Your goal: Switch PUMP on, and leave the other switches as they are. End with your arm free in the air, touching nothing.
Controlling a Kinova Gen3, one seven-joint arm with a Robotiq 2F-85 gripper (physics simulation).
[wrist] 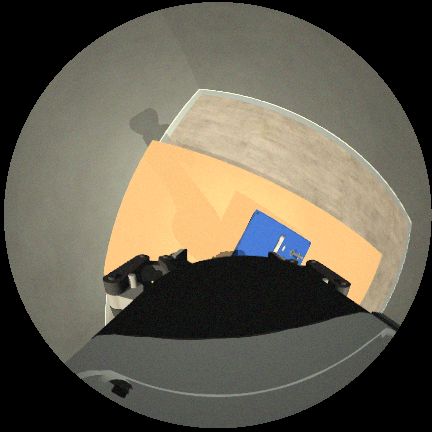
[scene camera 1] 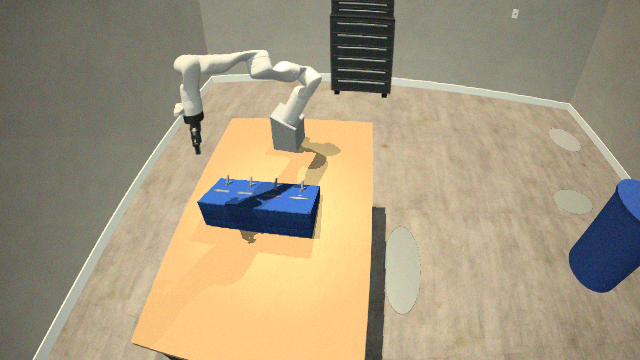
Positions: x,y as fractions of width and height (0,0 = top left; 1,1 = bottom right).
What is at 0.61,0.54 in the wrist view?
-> A blue switch box.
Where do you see a blue switch box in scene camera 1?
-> At 0.45,0.58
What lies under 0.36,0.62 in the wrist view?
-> The gripper.
